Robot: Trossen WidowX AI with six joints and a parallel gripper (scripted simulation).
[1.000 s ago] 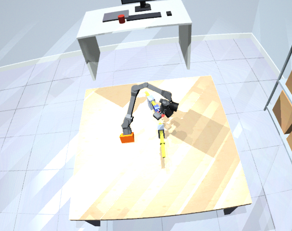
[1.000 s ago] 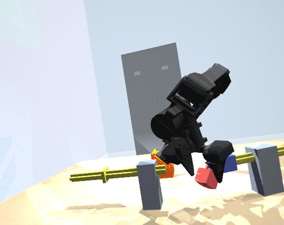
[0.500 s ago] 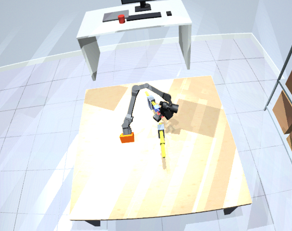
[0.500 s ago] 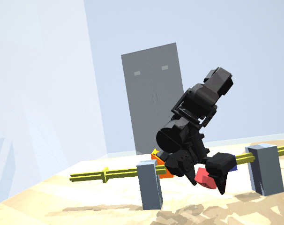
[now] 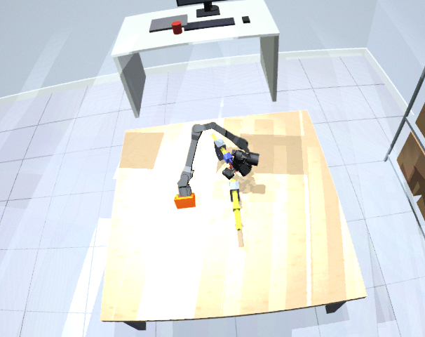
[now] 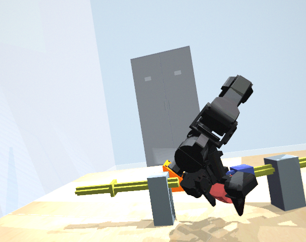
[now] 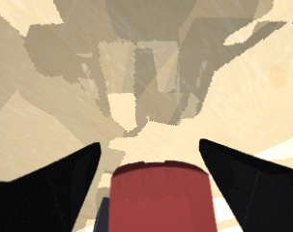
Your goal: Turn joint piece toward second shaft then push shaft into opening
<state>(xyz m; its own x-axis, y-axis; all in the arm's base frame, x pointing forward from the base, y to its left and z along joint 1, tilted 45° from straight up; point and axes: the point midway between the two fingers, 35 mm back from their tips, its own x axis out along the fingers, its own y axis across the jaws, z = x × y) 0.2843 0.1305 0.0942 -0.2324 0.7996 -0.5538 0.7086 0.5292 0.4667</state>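
My gripper tip is now 50 mm below the red joint piece.
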